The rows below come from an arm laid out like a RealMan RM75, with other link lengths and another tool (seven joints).
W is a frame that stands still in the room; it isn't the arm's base.
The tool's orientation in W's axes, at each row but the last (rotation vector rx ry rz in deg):
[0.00 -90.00 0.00]
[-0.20 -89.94 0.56]
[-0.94 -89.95 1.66]
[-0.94 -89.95 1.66]
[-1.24 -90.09 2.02]
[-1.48 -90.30 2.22]
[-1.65 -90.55 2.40]
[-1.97 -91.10 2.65]
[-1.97 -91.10 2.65]
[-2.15 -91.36 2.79]
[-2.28 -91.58 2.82]
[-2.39 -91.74 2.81]
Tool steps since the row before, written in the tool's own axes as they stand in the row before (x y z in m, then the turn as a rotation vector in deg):
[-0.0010 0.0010 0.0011 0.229 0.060 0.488]
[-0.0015 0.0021 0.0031 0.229 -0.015 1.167]
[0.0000 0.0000 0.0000 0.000 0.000 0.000]
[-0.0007 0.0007 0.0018 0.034 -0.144 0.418]
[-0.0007 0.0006 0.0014 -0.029 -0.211 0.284]
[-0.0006 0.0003 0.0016 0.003 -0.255 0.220]
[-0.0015 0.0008 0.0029 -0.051 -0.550 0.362]
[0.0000 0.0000 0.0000 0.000 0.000 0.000]
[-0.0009 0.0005 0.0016 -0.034 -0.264 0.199]
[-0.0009 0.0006 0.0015 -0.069 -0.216 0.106]
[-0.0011 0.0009 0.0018 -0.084 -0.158 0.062]
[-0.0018 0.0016 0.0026 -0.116 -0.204 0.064]
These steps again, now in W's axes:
[-0.0011 0.0010 -0.0010 -0.488 0.060 0.229]
[-0.0031 0.0021 -0.0015 -1.167 -0.018 0.230]
[0.0000 0.0000 0.0000 0.000 0.000 0.000]
[-0.0018 0.0007 -0.0007 -0.417 -0.146 0.039]
[-0.0014 0.0006 -0.0007 -0.282 -0.214 -0.022]
[-0.0016 0.0003 -0.0006 -0.218 -0.256 0.012]
[-0.0029 0.0007 -0.0016 -0.357 -0.555 -0.030]
[0.0000 0.0000 0.0000 0.000 0.000 0.000]
[-0.0016 0.0004 -0.0010 -0.196 -0.267 -0.024]
[-0.0015 0.0005 -0.0010 -0.103 -0.220 -0.060]
[-0.0018 0.0008 -0.0012 -0.059 -0.163 -0.077]
[-0.0025 0.0015 -0.0020 -0.060 -0.211 -0.106]

